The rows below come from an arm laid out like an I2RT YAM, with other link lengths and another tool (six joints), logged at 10 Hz.
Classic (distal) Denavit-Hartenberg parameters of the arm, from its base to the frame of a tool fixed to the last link. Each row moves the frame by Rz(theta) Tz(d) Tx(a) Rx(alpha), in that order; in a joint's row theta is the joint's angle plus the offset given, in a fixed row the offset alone. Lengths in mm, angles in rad.
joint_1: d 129.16, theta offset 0, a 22.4, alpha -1.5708
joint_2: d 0, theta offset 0, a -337.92, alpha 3.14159
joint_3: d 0, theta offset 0.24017, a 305.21, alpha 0
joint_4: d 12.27, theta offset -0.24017, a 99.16, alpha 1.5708
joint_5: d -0.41, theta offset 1.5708, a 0, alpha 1.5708
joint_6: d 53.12, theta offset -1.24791, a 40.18, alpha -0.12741
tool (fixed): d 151.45, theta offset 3.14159, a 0, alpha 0
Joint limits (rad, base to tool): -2.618..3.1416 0..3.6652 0..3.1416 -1.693..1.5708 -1.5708..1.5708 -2.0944..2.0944
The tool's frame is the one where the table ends.
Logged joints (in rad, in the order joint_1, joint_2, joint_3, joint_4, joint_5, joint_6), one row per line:
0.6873 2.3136 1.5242 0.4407 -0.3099 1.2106
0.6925 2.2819 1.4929 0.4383 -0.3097 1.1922
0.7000 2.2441 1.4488 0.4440 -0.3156 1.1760
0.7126 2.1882 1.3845 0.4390 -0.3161 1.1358
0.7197 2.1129 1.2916 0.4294 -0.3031 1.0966
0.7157 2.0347 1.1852 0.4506 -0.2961 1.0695
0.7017 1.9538 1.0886 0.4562 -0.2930 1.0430
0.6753 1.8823 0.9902 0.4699 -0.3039 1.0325
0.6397 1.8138 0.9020 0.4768 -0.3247 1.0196
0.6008 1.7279 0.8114 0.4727 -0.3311 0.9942
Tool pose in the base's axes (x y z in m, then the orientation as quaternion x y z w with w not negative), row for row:
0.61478 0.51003 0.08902 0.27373 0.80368 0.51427 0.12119
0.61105 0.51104 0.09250 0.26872 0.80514 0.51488 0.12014
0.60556 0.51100 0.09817 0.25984 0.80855 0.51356 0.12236
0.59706 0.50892 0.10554 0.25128 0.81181 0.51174 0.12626
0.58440 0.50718 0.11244 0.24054 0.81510 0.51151 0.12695
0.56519 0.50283 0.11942 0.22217 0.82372 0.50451 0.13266
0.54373 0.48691 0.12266 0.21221 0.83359 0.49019 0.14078
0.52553 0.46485 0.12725 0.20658 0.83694 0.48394 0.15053
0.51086 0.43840 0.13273 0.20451 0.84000 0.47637 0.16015
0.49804 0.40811 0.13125 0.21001 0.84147 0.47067 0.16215
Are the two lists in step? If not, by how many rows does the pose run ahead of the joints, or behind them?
The pose runs 2 rows behind the joints: the pose in row i belongs to the joints in row i - 2.
